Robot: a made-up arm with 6 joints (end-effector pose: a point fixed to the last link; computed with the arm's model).
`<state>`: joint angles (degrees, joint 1 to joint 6).
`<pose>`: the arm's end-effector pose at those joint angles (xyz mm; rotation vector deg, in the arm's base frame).
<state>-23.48 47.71 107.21 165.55 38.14 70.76</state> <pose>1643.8 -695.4 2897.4 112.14 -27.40 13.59</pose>
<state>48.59 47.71 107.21 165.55 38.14 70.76</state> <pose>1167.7 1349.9 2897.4 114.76 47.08 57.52</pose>
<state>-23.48 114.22 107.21 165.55 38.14 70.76</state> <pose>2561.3 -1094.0 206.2 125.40 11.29 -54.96</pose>
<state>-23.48 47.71 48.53 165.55 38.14 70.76</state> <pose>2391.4 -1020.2 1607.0 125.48 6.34 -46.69</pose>
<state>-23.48 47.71 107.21 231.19 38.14 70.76</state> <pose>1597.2 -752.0 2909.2 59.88 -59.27 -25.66</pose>
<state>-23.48 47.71 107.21 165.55 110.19 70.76</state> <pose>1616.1 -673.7 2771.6 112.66 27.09 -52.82</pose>
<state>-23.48 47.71 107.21 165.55 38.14 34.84</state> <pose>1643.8 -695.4 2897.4 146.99 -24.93 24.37</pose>
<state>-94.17 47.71 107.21 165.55 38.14 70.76</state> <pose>-112.7 -1781.3 2897.4 76.94 -88.74 -31.27</pose>
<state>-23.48 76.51 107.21 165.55 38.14 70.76</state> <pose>2399.3 -1023.6 1889.0 121.61 -11.65 -15.47</pose>
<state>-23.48 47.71 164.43 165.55 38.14 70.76</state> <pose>275.8 -101.2 2891.4 78.55 -53.12 66.30</pose>
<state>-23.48 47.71 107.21 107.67 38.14 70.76</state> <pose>1627.0 -635.5 2920.5 144.39 14.66 54.32</pose>
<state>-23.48 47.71 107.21 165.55 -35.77 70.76</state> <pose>1529.7 -682.1 2965.3 75.38 -75.23 78.29</pose>
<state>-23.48 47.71 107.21 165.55 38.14 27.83</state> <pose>1643.8 -695.4 2897.4 153.74 -24.12 26.65</pose>
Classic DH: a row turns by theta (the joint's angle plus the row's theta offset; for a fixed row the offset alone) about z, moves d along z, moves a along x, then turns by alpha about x. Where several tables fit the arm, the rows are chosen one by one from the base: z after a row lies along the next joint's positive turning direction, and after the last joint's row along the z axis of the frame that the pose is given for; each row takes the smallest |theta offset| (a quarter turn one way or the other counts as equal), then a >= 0, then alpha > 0; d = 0 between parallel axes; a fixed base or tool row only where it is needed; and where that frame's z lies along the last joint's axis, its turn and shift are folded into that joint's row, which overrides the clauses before.
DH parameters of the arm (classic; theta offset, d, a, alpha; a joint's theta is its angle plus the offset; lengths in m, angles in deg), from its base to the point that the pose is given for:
joint 1: 0 0.789 0.233 -90
joint 2: -90 0 1.097 180
joint 3: 0 0 0.124 -90
joint 4: 0 -1.469 0 90
joint 5: 0 0 0 -90
joint 6: 90 -0.111 0 90
tool (fixed): -90 0 0 0

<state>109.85 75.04 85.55 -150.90 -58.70 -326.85</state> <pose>-979.3 2576.7 1554.1 -72.00 -86.21 -109.89</pose>
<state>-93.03 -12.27 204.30 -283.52 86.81 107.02</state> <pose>165.5 1088.3 861.6 -52.55 15.76 -1.93</pose>
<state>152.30 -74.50 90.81 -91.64 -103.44 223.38</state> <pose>1944.1 -1142.5 1325.2 36.54 -65.78 -117.96</pose>
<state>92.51 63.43 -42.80 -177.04 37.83 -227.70</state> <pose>-33.0 832.2 -230.6 -78.63 95.71 -6.55</pose>
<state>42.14 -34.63 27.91 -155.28 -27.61 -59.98</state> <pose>119.7 137.3 3161.2 -80.11 -76.26 -77.20</pose>
